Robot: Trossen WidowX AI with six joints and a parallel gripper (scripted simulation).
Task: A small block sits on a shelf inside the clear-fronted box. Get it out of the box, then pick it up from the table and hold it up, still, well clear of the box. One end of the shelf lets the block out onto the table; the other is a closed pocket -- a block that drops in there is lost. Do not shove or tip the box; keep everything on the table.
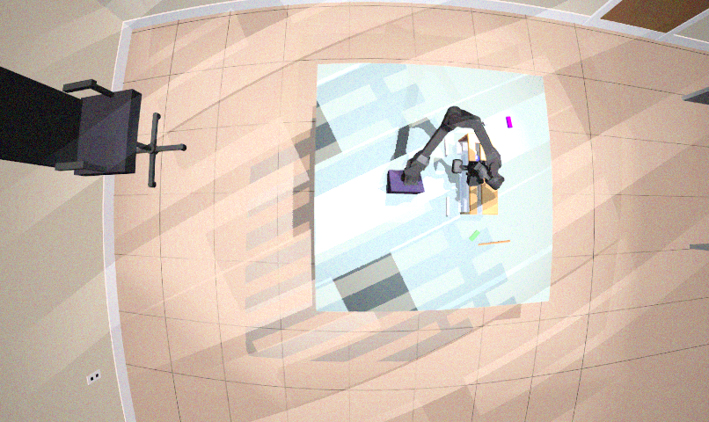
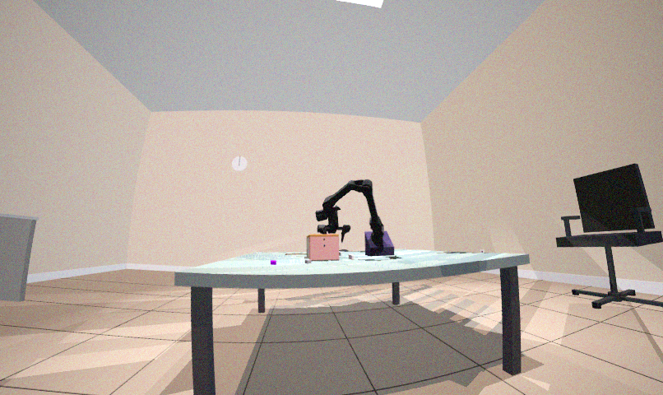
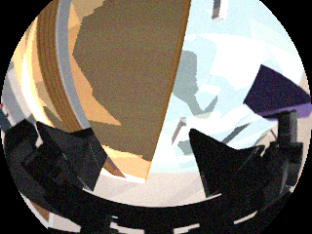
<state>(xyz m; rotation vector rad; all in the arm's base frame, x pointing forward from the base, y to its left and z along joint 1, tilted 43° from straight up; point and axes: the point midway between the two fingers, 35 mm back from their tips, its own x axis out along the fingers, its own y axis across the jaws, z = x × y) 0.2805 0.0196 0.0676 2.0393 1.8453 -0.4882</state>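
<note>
Now: the blue block 6 cm ahead of my gripper tip and 2 cm to the left of it. Round my gripper tip: green piece: 36 cm to the right, 8 cm below, 6 cm ahead; orange box: 5 cm to the right, 3 cm ahead, 2 cm below; magenta piece: 32 cm ahead, 24 cm to the left, 8 cm below.
</note>
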